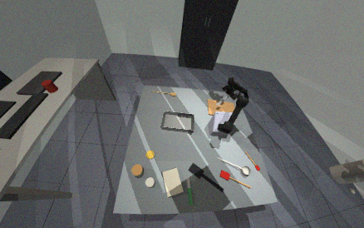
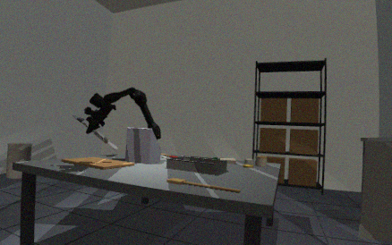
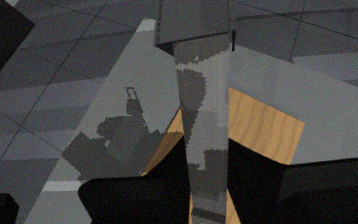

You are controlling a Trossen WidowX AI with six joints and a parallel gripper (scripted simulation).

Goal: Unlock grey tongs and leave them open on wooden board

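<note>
My gripper tip is 40 mm below the yellow lock piece. Also, from my gripper tip: roasting tin: 570 mm ahead, 310 mm to the left, 150 mm below; then red spatula: 100 mm ahead, 830 mm to the left, 170 mm below; then wooden board: 40 mm ahead, 60 mm to the left, 170 mm below.
</note>
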